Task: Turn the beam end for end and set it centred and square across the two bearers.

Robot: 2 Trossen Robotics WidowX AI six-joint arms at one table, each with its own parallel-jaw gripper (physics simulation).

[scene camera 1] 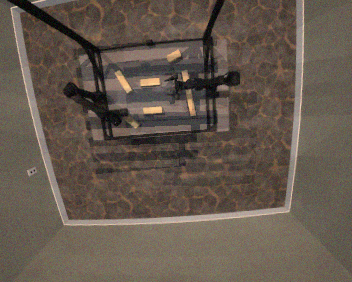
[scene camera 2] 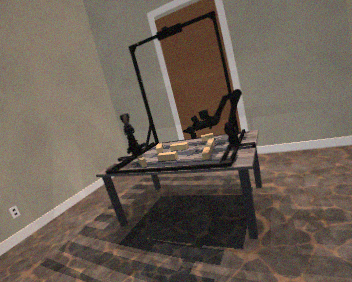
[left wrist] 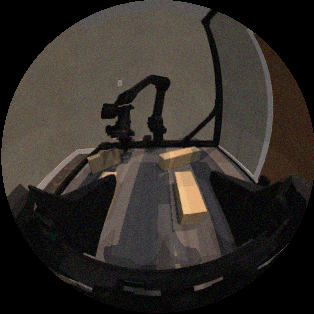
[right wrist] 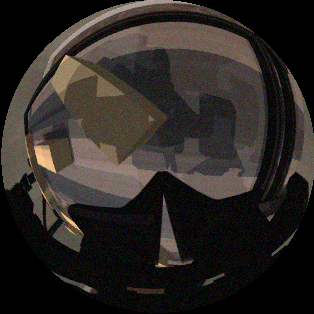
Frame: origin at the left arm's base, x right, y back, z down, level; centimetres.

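Seen in the pictures: left gripper, between the fingertips: [scene camera 1: 164,87] [scene camera 2: 184,130] [left wrist: 163,177]; right gripper, between the fingertips: [left wrist: 125,152] [right wrist: 161,175]; left arm's base, origin of its link: [scene camera 1: 210,85] [scene camera 2: 234,142]; right arm's base, origin of its link: [scene camera 1: 101,96] [scene camera 2: 136,154] [left wrist: 157,141].
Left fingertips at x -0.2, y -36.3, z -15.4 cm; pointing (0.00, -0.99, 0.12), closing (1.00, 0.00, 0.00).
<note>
Offsets run from my left fingertips to a thing's top centre.
The long pale wooden beam {dx -4.9, dy +18.1, dz +12.9 cm} [scene camera 1: 190,102] [scene camera 2: 208,150] lies on the table at the picture's right, partly hidden under the left arm in scene camera 1. Two parallel blocks, apparently the bearers, lie mid-table: one {dx +6.8, dy -12.0, dz +12.6 cm} [scene camera 1: 150,82] [scene camera 2: 178,146] [left wrist: 190,196] and the other {dx -15.7, dy -12.4, dz +12.6 cm} [scene camera 1: 153,110] [scene camera 2: 167,156] [right wrist: 54,154]. My left gripper [left wrist: 163,177] is open and empty above the table, between the beam and the first bearer in scene camera 1. My right gripper [right wrist: 161,175] is shut and empty, pointing down beside a loose block {dx -23.2, dy -31.5, dz +11.0 cm} [scene camera 1: 132,121] [scene camera 2: 142,162] [left wrist: 104,161] [right wrist: 110,110].
Another loose block {dx +9.3, dy -33.5, dz +12.3 cm} [scene camera 1: 123,81] [scene camera 2: 159,148] [left wrist: 180,158] lies slanted left of the bearers in scene camera 1. A shorter block {dx +24.9, dy +8.4, dz +12.6 cm} [scene camera 1: 174,55] [scene camera 2: 207,136] lies near the upper edge. A black frame [scene camera 1: 155,134] [scene camera 2: 141,82] borders the table and rises over it.
</note>
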